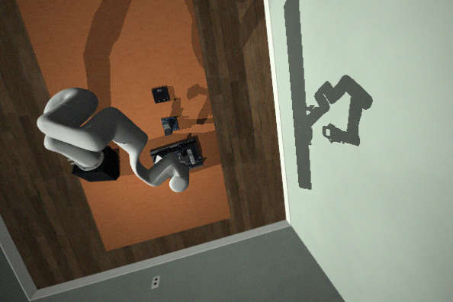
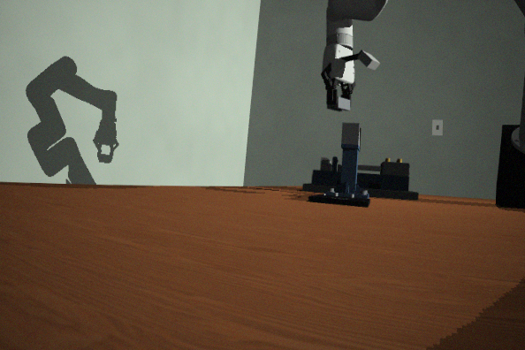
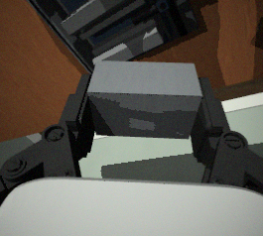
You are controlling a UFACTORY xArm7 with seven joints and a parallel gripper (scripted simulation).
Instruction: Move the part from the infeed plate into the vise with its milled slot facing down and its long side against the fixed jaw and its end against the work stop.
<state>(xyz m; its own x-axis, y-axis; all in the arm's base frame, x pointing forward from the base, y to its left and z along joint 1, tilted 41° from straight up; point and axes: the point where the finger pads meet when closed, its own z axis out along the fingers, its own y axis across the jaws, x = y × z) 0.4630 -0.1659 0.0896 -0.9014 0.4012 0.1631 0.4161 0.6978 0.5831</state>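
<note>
My gripper is now 180 mm above the grey jaw, 60 mm to the left of it and 20 mm past it. The rest, counted from my hand: air cylinder: 180 mm below, 150 mm behind, 80 mm to the right; grey part: 20 mm below; work stop: 170 mm below, 10 mm to the right.
</note>
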